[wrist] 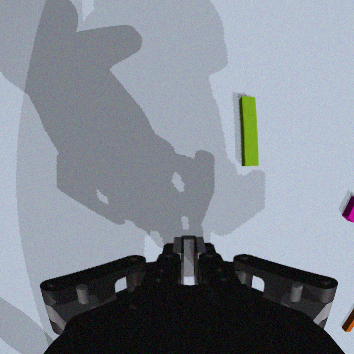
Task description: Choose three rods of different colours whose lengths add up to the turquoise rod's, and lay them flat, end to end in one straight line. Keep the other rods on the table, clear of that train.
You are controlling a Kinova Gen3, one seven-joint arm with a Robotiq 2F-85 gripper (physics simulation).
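Places are measured from the arm's base along level axes (x ahead, y left, z up), in centimetres.
Pixels of known places: gripper, fingertip midpoint: (pixel 188 248).
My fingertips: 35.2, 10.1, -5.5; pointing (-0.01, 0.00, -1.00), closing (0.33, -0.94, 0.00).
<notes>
For each thing: its middle in the pictures, then the offset to it from my fingertips, as dx, dy, dz. "pt": a spot on its surface instead. Level surfaces: height alone.
- grey rod, body centre: (pixel 188 255) -0.5, -0.2, +0.2
- lime green rod, body centre: (pixel 248 130) +9.6, -1.3, +0.2
- magenta rod, body centre: (pixel 352 208) +7.1, -13.1, +0.2
- orange rod, surface spot: (pixel 348 321) pt -4.4, -20.9, +0.3
- pale blue-grey table surface, its level: dz -0.3
My gripper (pixel 188 248) is at the bottom centre of the wrist view, its fingers closed on a grey rod (pixel 188 260) that shows as a narrow strip between them. A lime green rod (pixel 250 131) lies flat ahead of the gripper and a little to the right. Part of a magenta rod (pixel 350 210) shows at the right edge. The end of an orange rod (pixel 348 321) shows at the lower right edge. The turquoise rod does not show in this view. The gripper body hides the table below it.
The pale blue-grey table surface (pixel 300 65) lies under the rods. Dark shadows of the arm and gripper fall across its left and middle. The magenta and orange rods are to the right of the gripper, apart from the green one.
</notes>
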